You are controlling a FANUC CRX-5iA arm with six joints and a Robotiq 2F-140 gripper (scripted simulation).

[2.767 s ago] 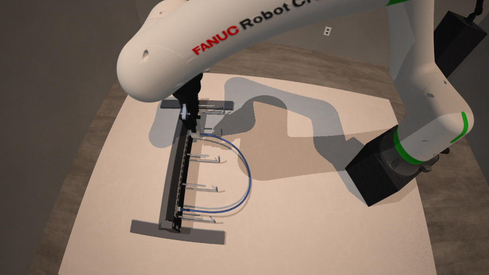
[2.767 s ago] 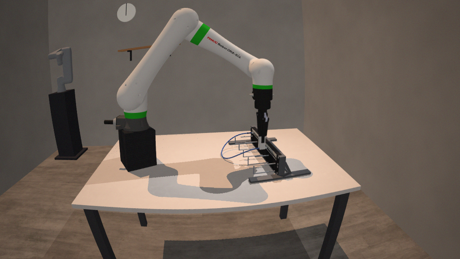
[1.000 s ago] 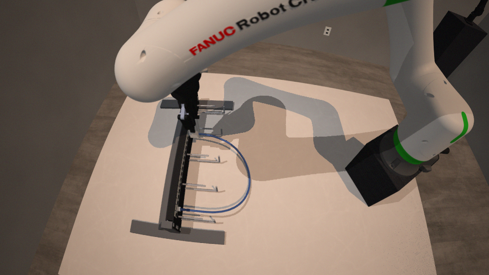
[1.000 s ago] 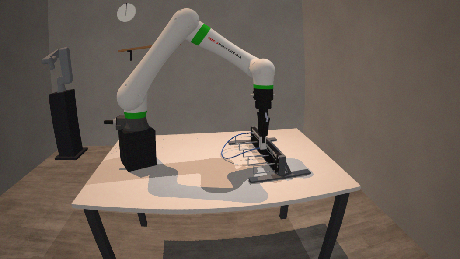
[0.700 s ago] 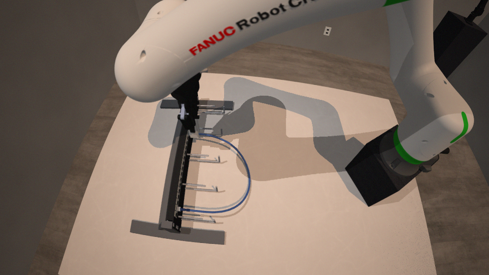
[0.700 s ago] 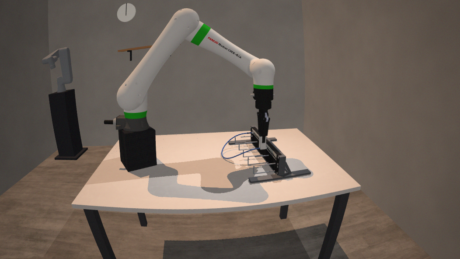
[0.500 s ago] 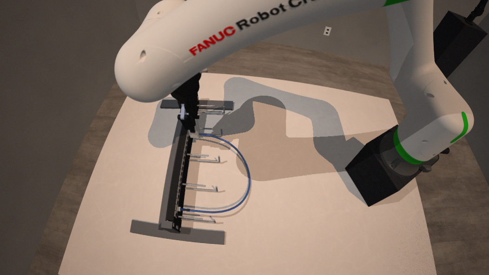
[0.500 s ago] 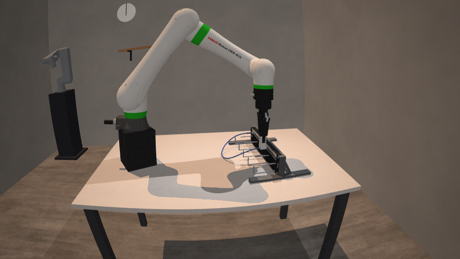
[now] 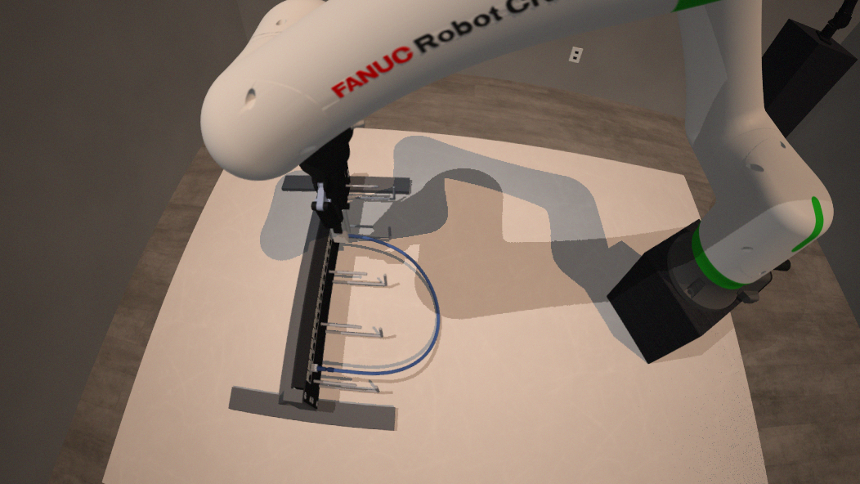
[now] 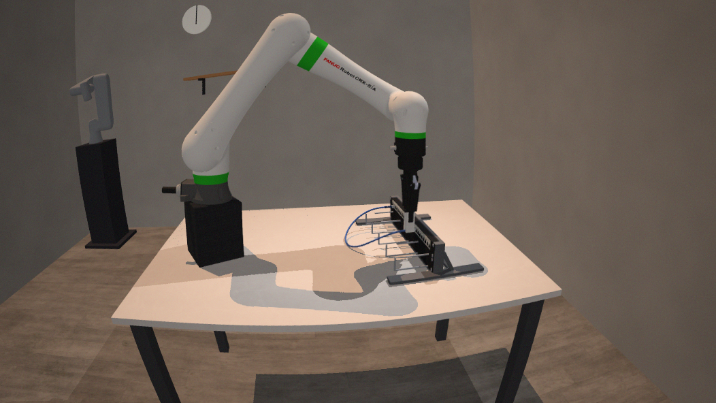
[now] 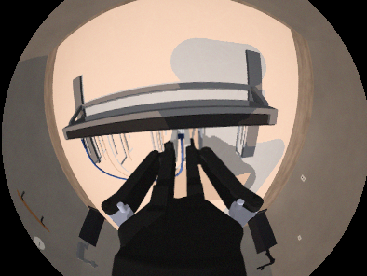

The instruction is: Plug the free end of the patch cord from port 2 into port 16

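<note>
My hand is 1 cm short of the plug and 3 cm above it.
</note>
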